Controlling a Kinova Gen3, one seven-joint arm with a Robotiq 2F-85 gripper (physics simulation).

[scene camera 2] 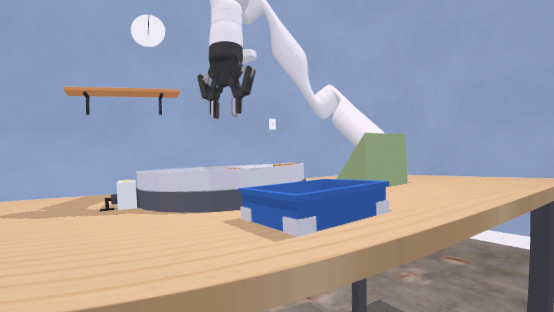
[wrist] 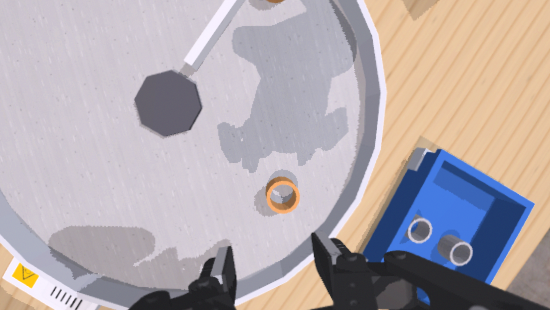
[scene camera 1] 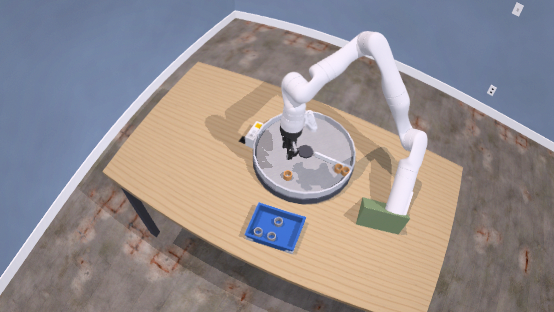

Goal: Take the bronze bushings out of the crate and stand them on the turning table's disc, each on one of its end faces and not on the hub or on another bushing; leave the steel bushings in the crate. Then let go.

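Frame: origin at the arm's base, x ahead, y left, z up, level; metres.
Seen in the pictures: gripper, fingertip midpoint: (scene camera 2: 225, 117) (wrist: 273, 255) (scene camera 1: 287, 153); arm's base, link origin: (scene camera 2: 382, 151) (scene camera 1: 395, 211).
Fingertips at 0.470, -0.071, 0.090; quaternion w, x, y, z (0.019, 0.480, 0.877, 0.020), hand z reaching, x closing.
Pixels of each thing's top centre, then the offset from my fingertips to it, as dx, dy, dz. "spot": a spot on its surface instead.
- disc, top centre: (wrist: 167, 103) (scene camera 1: 305, 150) -0.047, -0.126, -0.127
- bronze bushing, top centre: (wrist: 283, 197) (scene camera 1: 287, 173) -0.012, +0.013, -0.110
- hub, top centre: (wrist: 167, 103) (scene camera 1: 305, 150) -0.047, -0.126, -0.127
- blue crate, top centre: (wrist: 452, 248) (scene camera 2: 313, 184) (scene camera 1: 275, 226) -0.032, +0.230, -0.138
- white bar, surface spot: (wrist: 212, 37) (scene camera 1: 322, 156) spot: -0.120, -0.109, -0.115
- white box, surface spot: (scene camera 2: 127, 195) spot: +0.190, -0.116, -0.158
My gripper (scene camera 1: 290, 157) (scene camera 2: 226, 115) (wrist: 273, 255) is open and empty, high above the disc (scene camera 1: 325, 132) (wrist: 100, 165). A bronze bushing (scene camera 1: 287, 178) (wrist: 283, 207) stands upright on the disc, ahead of the fingertips in the wrist view. Two more bronze bushings, one (scene camera 1: 336, 169) beside the other (scene camera 1: 346, 174), stand near the rim by the white bar; I cannot tell if they touch. The hub (scene camera 1: 305, 151) (wrist: 168, 103) carries no bushing. Steel bushings (scene camera 1: 278, 224) (scene camera 1: 258, 235) (scene camera 1: 271, 239) (wrist: 420, 242) stand in the blue crate (scene camera 1: 282, 210) (scene camera 2: 345, 202) (wrist: 487, 177); no bronze one shows there in scene camera 1.
The white bar (scene camera 1: 327, 158) (wrist: 212, 37) runs from near the hub to the raised rim (scene camera 1: 260, 175) (scene camera 2: 200, 180) (wrist: 372, 95). A white box (scene camera 1: 253, 135) (scene camera 2: 127, 195) stands beside the turning table. The green block (scene camera 1: 382, 218) (scene camera 2: 387, 160) is at the arm's base.
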